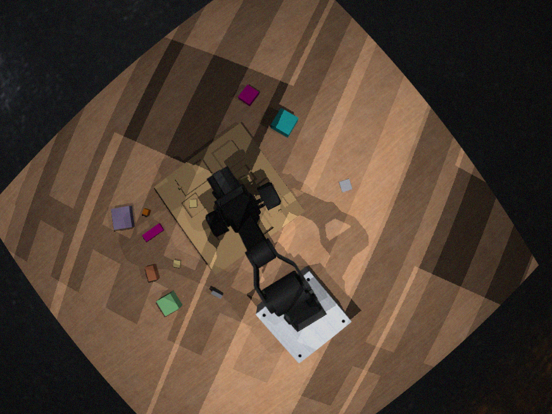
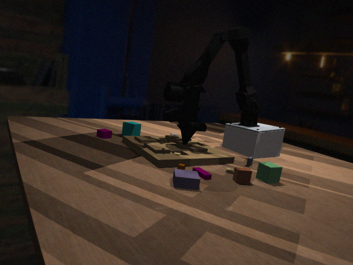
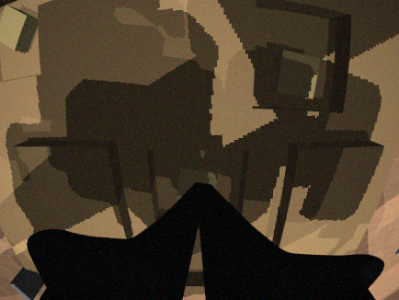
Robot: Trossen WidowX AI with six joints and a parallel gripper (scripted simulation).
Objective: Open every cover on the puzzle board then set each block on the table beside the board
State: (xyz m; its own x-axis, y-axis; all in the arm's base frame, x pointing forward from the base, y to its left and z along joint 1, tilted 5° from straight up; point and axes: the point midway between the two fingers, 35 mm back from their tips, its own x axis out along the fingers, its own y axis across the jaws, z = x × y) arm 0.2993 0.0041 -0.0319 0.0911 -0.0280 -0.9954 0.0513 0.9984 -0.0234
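Now: the tan puzzle board 50 mm ahead of my gripper tip and 10 mm to the left of it. The rest, counted from my gripper tip: orange block (240 mm to the left, 130 mm ahead, 10 mm below); then teal cube (210 mm to the right, 150 mm ahead, 10 mm above); then magenta bar (260 mm to the left, 70 mm ahead, 10 mm below).
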